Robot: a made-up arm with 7 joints. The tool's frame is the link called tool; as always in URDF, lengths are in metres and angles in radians. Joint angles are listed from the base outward.
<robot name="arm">
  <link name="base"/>
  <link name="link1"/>
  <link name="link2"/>
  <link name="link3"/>
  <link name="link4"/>
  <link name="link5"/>
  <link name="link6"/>
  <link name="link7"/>
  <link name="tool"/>
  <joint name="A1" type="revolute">
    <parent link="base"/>
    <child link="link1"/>
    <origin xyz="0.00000 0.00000 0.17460" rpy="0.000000 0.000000 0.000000"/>
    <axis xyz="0 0 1"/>
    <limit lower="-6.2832" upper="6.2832"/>
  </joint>
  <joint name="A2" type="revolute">
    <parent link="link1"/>
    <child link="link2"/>
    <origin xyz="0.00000 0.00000 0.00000" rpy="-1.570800 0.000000 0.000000"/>
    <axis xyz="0 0 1"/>
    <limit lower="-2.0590" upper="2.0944"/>
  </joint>
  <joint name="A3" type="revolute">
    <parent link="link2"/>
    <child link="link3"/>
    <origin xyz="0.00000 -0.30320 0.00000" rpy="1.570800 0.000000 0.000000"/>
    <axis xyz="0 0 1"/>
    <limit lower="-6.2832" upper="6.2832"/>
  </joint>
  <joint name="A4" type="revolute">
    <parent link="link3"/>
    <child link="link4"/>
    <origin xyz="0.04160 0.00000 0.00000" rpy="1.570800 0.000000 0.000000"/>
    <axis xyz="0 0 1"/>
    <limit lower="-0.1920" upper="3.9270"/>
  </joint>
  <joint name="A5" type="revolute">
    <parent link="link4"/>
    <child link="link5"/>
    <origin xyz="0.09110 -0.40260 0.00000" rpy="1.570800 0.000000 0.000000"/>
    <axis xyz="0 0 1"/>
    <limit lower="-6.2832" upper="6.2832"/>
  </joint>
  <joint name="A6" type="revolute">
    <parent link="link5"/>
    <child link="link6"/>
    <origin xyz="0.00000 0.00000 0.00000" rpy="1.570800 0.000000 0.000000"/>
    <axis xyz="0 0 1"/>
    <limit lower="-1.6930" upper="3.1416"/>
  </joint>
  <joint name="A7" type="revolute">
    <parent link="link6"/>
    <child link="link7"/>
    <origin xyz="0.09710 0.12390 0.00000" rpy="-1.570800 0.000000 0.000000"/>
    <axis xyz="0 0 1"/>
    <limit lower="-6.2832" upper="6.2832"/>
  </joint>
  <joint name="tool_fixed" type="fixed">
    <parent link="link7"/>
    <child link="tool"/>
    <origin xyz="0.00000 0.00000 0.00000" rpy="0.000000 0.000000 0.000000"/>
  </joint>
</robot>
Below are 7 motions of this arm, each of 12 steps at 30 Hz.
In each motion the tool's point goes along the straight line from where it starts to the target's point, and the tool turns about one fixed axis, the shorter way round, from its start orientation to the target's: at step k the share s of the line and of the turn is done. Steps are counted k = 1, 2, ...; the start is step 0. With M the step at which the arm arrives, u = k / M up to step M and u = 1 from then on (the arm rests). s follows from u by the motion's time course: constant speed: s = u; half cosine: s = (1 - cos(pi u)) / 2; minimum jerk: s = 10 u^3 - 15 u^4 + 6 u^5.
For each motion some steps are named. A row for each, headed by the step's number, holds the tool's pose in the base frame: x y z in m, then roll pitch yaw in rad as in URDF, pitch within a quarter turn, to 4 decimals.
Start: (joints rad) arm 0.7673 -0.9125 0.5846 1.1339 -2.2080 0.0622 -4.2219
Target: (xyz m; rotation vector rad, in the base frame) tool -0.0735 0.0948 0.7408 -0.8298 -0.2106 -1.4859
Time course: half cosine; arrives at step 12
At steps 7, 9, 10, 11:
7: -0.0950 0.1969 0.6769 -0.0642 -0.8874 -1.8504
9: -0.0820 0.1351 0.7155 -0.3343 -0.7548 -1.5587
10: -0.0774 0.1133 0.7292 -0.4083 -0.6969 -1.4767
11: -0.0745 0.0995 0.7379 -0.4499 -0.6583 -1.4300

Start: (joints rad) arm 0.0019 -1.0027 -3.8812 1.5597 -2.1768 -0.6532 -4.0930
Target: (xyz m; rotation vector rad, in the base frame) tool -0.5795 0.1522 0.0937 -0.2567 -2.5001 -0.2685
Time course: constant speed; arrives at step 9
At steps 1, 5, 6, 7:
1: -0.5027 0.2236 -0.0206 3.0137 -0.2717 2.9584
5: -0.5411 0.1879 0.0365 2.9977 -0.4512 2.9720
6: -0.5507 0.1790 0.0508 2.9931 -0.4961 2.9761
7: -0.5603 0.1700 0.0651 2.9881 -0.5409 2.9806

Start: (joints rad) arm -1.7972 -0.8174 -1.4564 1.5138 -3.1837 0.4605 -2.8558
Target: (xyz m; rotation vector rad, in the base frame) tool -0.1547 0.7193 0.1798 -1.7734 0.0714 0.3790
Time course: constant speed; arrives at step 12
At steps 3, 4, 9, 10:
3: -0.4422 0.4229 0.3823 -1.2672 -0.1972 0.7932
4: -0.4102 0.4559 0.3598 -1.3070 -0.1289 0.7352
9: -0.2505 0.6205 0.2473 -1.5638 0.1685 0.4040
10: -0.2186 0.6534 0.2248 -1.6276 0.2162 0.3273

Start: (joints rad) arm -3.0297 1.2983 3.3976 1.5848 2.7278 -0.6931 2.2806
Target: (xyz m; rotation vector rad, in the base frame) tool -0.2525 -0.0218 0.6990 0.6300 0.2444 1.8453
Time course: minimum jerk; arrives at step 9
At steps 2, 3, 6, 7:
2: -0.1369 0.0420 0.7046 0.8397 -0.2196 1.7939
3: -0.1536 0.0328 0.7038 0.7913 -0.2328 1.7968
6: -0.2262 -0.0073 0.7003 0.5787 -0.2879 1.8170
7: -0.2429 -0.0165 0.6995 0.5292 -0.2999 1.8234

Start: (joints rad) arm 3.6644 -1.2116 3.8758 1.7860 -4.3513 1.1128 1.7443
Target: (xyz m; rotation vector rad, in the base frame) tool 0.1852 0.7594 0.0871 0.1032 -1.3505 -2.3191
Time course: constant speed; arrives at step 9
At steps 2, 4, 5, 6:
2: 0.3020 0.6917 0.0350 1.1195 0.0270 -2.9098
4: 0.2686 0.7111 0.0499 1.0949 -0.0282 -2.8535
5: 0.2519 0.7207 0.0573 1.0814 -0.0552 -2.8249
6: 0.2352 0.7304 0.0648 1.0671 -0.0819 -2.7958

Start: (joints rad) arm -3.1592 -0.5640 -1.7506 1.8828 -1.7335 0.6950 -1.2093
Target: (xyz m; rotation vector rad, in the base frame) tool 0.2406 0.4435 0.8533 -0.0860 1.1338 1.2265
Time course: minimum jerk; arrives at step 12
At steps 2, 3, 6, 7, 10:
2: 0.3910 0.5267 0.6045 1.7049 0.7916 2.2698
3: 0.3804 0.5208 0.6220 1.6437 0.8035 2.2341
6: 0.3186 0.4866 0.7243 1.2667 0.8393 2.0035
7: 0.2947 0.4734 0.7639 1.1172 0.8367 1.9104
10: 0.2461 0.4466 0.8441 0.8232 0.8039 1.7314

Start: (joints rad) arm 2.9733 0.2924 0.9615 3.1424 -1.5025 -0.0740 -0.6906
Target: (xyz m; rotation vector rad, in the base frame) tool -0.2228 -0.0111 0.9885 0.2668 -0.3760 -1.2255
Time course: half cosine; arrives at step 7
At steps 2, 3, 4, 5, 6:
2: -0.1419 0.0037 0.9948 0.2632 -0.0574 -1.3744
3: -0.1619 0.0000 0.9932 0.3004 -0.0755 -1.3487
4: -0.1841 -0.0040 0.9915 0.3412 -0.0967 -1.3210
5: -0.2040 -0.0077 0.9900 0.3776 -0.1168 -1.2967
6: -0.2179 -0.0102 0.9889 0.4025 -0.1312 -1.2803

